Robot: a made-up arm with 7 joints.
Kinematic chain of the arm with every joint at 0, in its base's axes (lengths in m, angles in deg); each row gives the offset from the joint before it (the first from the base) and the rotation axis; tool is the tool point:
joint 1: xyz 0 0 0.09 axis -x
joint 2: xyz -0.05 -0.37 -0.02 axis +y
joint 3: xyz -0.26 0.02 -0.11 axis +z
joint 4: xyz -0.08 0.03 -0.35 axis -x
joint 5: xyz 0.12 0 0.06 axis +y
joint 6: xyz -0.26 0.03 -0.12 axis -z
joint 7: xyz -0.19 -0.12 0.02 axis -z
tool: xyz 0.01 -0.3 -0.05
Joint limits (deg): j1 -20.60..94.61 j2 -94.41..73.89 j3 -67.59..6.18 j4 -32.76..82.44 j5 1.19..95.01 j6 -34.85..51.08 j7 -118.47..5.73
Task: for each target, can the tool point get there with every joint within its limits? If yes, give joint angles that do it. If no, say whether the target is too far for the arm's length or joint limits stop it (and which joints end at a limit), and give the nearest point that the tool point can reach.
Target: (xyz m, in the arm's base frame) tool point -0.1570 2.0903 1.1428
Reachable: no: too far | nearest point -0.3751 0.7941 0.6650 | short by 1.399 m
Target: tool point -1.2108 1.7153 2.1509
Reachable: no: too far | nearest point -0.6449 0.6235 0.8391 | short by 1.798 m
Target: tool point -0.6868 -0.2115 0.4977
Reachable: yes | joints 81.65 19.62 -40.27 5.02 54.48 -16.02 -40.41
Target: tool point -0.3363 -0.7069 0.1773
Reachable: yes | joints 70.16 -55.13 -48.79 2.32 59.86 13.71 -26.03
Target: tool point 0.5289 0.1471 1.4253
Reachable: no: joint limits stop it (at a limit: joint 1, joint 2, joint 3, joint 4, joint 5, joint 7) | nearest point 0.3247 -0.1983 1.0179 | short by 0.572 m
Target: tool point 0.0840 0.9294 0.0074
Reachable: no: joint limits stop it (at a limit: joint 1, joint 2, joint 3, joint 6, joint 7) | nearest point -0.0998 0.6717 0.1221 | short by 0.337 m
